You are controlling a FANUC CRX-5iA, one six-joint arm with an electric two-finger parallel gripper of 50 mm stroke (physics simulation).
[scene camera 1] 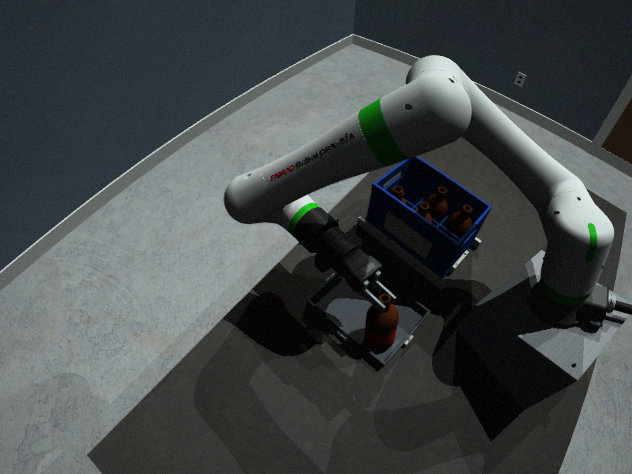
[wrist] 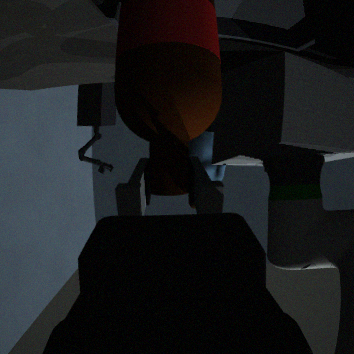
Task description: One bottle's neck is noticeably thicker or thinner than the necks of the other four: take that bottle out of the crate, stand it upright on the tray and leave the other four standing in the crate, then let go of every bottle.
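Places are measured from the arm's base along level axes (x ahead, y down, z left), in millimetres.
Pixels of known places: gripper, fingertip midpoint: (scene camera 1: 389, 305) (wrist: 168, 171); arm's base, link origin: (scene camera 1: 558, 303) (wrist: 293, 158).
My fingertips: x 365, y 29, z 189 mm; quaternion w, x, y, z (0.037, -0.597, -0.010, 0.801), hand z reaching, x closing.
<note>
For each thing: its top centre in the pictures, then the offset to it from my fingertips. "spot": a spot on its surface instead.
- brown bottle with a red label, top centre: (wrist: 162, 188) (scene camera 1: 388, 303) dz +4, dx +2, dy -13 mm
- grey tray, surface spot: (scene camera 1: 343, 338) spot: dz +56, dx +65, dy +145 mm
- blue crate, top centre: (scene camera 1: 434, 194) dz -342, dx +28, dy -22 mm
A brown bottle with a red label (scene camera 1: 381, 322) (wrist: 169, 75) is upright at the front right part of the grey tray (scene camera 1: 343, 338). Its base is over the tray floor; whether it touches cannot be told for sure. My gripper (scene camera 1: 381, 300) (wrist: 168, 171) is shut on this bottle's neck, just below the rim, reaching in at a slant. The blue crate (scene camera 1: 407, 235) stands behind the tray and holds the other four brown bottles, among them one at the left (scene camera 1: 398, 190), one at the back (scene camera 1: 438, 203) and one at the right (scene camera 1: 460, 220). Their lower parts are hidden by the crate walls.
The tray has low raised walls around the bottle. The crate has high walls and inner dividers. The robot's dark base block (scene camera 1: 502, 357) stands to the right of the tray. The robot's upper links arch over the crate. Dark shadows lie around the tray.
</note>
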